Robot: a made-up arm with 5 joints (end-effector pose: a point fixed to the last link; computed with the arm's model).
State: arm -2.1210 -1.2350 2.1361 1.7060 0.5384
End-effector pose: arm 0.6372 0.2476 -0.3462 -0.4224 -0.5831 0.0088
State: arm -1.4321 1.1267 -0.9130 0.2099 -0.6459
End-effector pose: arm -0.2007 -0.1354 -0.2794 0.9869 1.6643 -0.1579
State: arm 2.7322 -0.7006 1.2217 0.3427 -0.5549
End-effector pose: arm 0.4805 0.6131 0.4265 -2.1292 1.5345 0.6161
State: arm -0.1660 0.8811 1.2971 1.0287 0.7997
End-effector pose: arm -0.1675 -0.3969 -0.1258 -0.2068 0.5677 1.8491
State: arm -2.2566 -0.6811 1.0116 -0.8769 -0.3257
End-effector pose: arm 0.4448 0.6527 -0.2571 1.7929 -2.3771 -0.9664
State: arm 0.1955 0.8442 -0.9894 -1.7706 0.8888
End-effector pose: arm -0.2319 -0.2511 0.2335 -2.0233 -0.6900 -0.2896
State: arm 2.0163 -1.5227 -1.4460 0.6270 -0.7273
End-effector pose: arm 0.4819 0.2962 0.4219 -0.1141 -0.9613 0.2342
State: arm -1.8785 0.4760 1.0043 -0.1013 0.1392
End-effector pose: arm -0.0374 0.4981 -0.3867 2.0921 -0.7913 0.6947
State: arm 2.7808 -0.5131 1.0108 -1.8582 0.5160
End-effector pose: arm 0.3955 0.5769 0.5246 -0.6830 -0.2444 2.3101
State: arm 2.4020 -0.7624 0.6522 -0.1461 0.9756
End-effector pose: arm 0.4499 0.4183 0.6324 2.3758 0.4526 -1.5981
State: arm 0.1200 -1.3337 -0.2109 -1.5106 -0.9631
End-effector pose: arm 0.5159 -0.4189 0.0381 0.1128 -2.5337 1.1994
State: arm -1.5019 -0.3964 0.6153 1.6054 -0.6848
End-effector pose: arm 0.3425 0.3104 -0.4728 1.4926 0.8611 0.9186
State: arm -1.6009 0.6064 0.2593 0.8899 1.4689
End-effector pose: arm -0.1966 0.2578 -0.4612 0.1321 -0.2244 1.4443
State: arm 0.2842 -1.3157 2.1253 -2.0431 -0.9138
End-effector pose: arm 0.7088 -0.2443 0.4424 -0.9823 -0.0414 -2.1734
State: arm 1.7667 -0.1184 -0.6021 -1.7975 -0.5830
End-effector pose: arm -0.0175 -0.0277 0.5896 -1.4095 -1.0754 1.6390
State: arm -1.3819 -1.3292 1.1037 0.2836 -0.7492
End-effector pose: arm 0.5810 -0.1053 -0.4476 1.0841 -1.4689 0.5789
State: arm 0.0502 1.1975 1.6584 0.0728 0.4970
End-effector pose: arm -0.2307 -0.3987 0.0722 0.7064 0.3470 1.2142
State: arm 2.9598 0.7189 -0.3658 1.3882 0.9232
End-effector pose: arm -0.2269 0.5971 0.1924 1.2359 -0.8855 2.4066
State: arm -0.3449 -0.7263 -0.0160 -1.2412 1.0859
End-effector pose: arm 0.3631 -0.2920 -0.2843 -0.4910 -1.4966 -1.3225
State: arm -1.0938 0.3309 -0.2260 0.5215 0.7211
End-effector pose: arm -0.1174 0.0342 -0.4030 0.3150 0.7333 0.5687
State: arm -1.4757 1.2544 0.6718 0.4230 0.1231
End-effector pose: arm -0.2442 -0.0230 -0.4541 1.4555 0.6876 1.6373
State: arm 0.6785 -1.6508 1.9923 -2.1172 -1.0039
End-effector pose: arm 0.6729 0.0027 0.7061 -0.7842 -0.6072 -2.1251
